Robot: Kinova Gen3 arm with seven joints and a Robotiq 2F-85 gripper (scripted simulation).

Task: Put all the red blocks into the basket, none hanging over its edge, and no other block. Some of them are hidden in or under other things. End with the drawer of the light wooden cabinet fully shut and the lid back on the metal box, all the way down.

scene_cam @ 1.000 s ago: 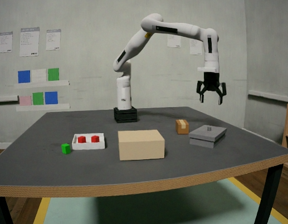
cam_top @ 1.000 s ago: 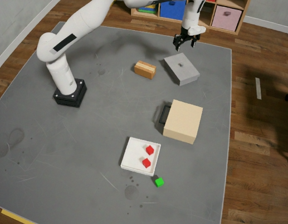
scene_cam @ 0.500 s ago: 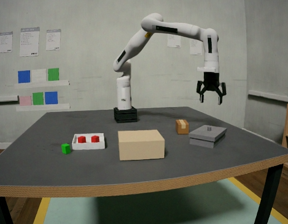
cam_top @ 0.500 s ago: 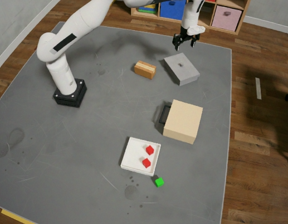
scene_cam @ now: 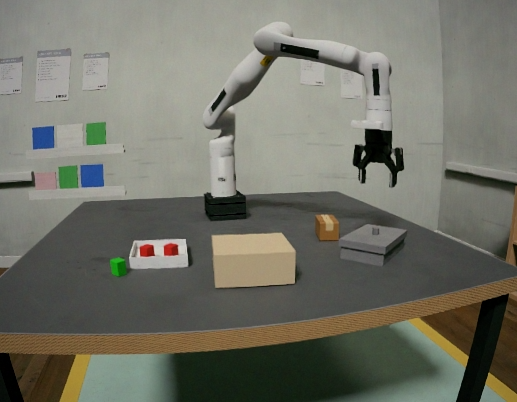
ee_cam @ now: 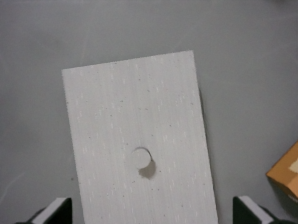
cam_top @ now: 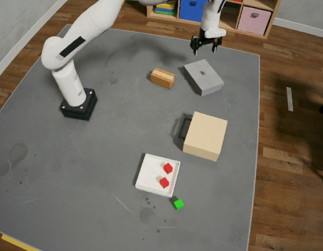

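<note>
Right now my hand is 16 cm past the cardboard box, 10 cm to the left of it and 15 cm above it. From my hand the other things lie so: blue block 18 cm behind, 10 cm to the right, 17 cm below; lid 2 cm ahead, 14 cm below; metal box 2 cm ahead, 16 cm below.
</note>
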